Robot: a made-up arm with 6 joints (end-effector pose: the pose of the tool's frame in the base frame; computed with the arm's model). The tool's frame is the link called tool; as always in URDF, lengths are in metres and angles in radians.
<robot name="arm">
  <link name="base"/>
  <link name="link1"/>
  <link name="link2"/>
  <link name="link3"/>
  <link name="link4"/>
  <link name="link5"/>
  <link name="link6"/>
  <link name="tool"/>
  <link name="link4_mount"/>
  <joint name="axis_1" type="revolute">
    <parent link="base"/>
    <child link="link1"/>
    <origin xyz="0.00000 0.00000 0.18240" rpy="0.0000 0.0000 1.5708"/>
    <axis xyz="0 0 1"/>
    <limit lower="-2.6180" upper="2.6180" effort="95" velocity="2.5"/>
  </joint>
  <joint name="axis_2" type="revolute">
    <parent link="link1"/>
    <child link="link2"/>
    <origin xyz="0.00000 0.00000 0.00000" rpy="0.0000 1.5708 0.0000"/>
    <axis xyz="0 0 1"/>
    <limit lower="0.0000" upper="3.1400" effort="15" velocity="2.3"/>
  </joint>
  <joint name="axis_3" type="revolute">
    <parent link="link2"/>
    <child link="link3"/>
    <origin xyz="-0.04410 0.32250 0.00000" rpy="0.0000 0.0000 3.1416"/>
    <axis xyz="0 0 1"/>
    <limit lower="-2.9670" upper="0.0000" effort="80" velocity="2.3"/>
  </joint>
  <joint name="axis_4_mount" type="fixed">
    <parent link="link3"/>
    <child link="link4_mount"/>
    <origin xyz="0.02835 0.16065 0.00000" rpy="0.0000 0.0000 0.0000"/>
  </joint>
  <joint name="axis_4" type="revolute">
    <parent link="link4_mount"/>
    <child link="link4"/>
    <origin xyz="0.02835 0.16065 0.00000" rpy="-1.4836 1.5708 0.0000"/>
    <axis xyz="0 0 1"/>
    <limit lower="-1.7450" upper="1.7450" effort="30" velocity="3.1"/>
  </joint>
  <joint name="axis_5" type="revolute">
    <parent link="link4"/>
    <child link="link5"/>
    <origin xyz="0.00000 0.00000 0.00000" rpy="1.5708 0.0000 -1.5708"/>
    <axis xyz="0 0 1"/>
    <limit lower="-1.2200" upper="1.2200" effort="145" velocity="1.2"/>
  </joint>
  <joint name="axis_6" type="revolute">
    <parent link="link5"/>
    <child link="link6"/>
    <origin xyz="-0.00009 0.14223 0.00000" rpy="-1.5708 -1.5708 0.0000"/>
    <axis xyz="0 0 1"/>
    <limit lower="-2.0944" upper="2.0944" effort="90" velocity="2.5"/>
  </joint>
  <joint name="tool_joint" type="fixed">
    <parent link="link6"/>
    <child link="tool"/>
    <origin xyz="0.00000 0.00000 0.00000" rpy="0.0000 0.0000 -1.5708"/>
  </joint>
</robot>
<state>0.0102 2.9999 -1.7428 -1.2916 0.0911 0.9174</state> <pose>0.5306 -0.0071 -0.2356 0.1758 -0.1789 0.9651 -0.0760</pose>
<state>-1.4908 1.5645 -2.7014 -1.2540 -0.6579 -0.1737</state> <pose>0.0934 -0.1315 0.9356 0.1583 -0.3002 0.0736 -0.9378</pose>
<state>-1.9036 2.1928 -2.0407 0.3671 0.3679 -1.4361</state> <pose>-0.2045 -0.6480 0.3698 0.0940 0.2970 0.7807 -0.5417</pose>
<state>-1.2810 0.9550 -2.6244 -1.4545 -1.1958 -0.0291</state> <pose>0.0508 0.2896 0.8337 0.1021 -0.5395 -0.1973 -0.8121</pose>
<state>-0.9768 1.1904 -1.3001 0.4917 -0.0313 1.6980</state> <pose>0.2071 -0.3103 0.6213 0.6451 0.6233 -0.0135 0.4418</pose>
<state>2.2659 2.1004 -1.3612 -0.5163 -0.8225 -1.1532</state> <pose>-0.4293 0.4344 0.2771 0.6344 -0.5817 -0.3387 0.3800</pose>
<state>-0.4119 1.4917 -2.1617 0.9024 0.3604 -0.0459</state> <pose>0.3395 -0.1053 0.8201 0.8262 0.1870 0.4723 0.2438</pose>
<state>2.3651 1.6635 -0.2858 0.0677 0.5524 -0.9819</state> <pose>-0.1126 0.1036 0.0581 0.1131 0.9881 0.0707 0.0759</pose>
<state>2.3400 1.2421 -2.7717 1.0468 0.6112 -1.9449</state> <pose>-0.0019 -0.0997 0.9434 0.7227 -0.1159 -0.2663 0.6271</pose>
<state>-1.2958 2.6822 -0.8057 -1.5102 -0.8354 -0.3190</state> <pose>0.1696 -0.2135 -0.1322 0.4019 -0.1976 0.8907 0.0786</pose>
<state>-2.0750 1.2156 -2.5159 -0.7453 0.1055 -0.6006</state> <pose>-0.0075 0.0075 0.9619 0.1412 -0.0796 -0.1087 0.9808</pose>
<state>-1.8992 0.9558 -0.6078 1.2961 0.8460 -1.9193</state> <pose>0.0148 -0.2744 0.3628 0.4408 0.2778 0.7787 -0.3495</pose>
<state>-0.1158 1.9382 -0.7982 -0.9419 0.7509 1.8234</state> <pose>0.3331 -0.1178 0.0807 0.1347 0.5232 0.8020 -0.2548</pose>
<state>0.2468 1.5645 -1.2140 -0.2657 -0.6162 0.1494</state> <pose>0.4757 0.1421 0.4944 0.8060 -0.1521 0.5602 0.1160</pose>
